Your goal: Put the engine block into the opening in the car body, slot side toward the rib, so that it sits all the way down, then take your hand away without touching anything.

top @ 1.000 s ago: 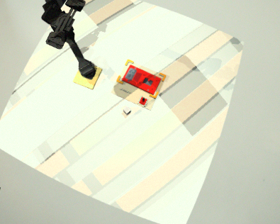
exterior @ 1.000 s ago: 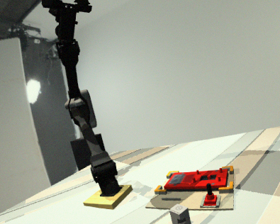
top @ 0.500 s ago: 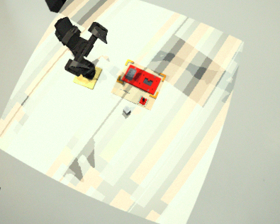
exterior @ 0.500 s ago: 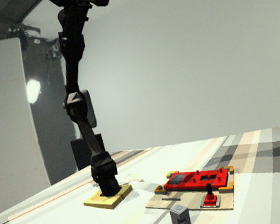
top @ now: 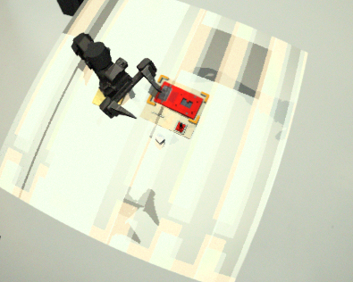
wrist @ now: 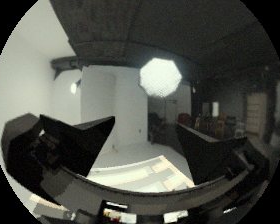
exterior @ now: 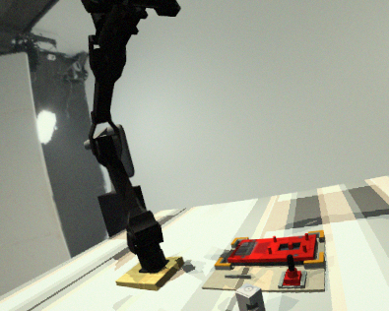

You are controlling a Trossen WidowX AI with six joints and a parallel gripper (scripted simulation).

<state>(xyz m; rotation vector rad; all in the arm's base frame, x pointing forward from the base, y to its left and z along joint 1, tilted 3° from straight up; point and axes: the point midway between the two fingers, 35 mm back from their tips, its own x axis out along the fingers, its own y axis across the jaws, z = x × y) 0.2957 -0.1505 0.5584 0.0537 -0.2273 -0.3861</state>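
My gripper tip is 580 mm above the engine block and 40 mm to the right of it. From my gripper tip the other things lie so: black upright post: 570 mm below, 130 mm to the left, 60 mm ahead.
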